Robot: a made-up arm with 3 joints.
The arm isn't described. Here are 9 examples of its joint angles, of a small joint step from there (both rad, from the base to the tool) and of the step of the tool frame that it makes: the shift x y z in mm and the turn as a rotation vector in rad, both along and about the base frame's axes.
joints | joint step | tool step
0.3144 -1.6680 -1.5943 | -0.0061 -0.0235 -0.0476 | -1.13 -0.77 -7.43 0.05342 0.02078 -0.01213
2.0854 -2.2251 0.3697 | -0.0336 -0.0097 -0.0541 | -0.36 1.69 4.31 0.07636 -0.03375 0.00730
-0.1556 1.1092 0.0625 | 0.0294 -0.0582 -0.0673 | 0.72 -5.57 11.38 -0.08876 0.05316 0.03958
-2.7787 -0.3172 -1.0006 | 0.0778 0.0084 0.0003 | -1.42 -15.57 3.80 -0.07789 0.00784 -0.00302
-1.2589 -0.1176 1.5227 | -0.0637 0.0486 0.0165 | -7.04 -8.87 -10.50 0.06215 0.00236 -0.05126
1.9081 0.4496 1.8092 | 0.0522 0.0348 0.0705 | 0.18 -10.31 -6.33 -0.02044 -0.04648 0.05489
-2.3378 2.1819 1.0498 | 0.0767 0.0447 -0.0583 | 8.87 18.58 -1.31 -0.12367 0.05553 -0.01036
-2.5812 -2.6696 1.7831 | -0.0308 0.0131 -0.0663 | 6.20 -5.44 -5.44 0.06132 0.04171 0.04354
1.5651 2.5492 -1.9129 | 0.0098 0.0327 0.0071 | 4.27 -3.96 1.18 -0.00593 0.00593 0.03270
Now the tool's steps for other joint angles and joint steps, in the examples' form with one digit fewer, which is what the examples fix.
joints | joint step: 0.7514 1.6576 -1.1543 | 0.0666 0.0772 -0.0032
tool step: 3.1 -7.3 -6.9 -0.0697 -0.0549 0.0543
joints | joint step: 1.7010 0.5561 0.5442 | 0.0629 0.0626 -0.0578
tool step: -5.8 -14.8 -0.8 -0.0949 0.0576 0.0540
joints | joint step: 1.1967 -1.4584 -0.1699 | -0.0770 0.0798 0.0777
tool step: -9.2 11.8 11.7 0.0001 -0.0428 0.0683
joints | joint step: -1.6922 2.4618 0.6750 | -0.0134 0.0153 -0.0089
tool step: 3.0 -0.5 1.3 0.0079 0.0089 -0.0143
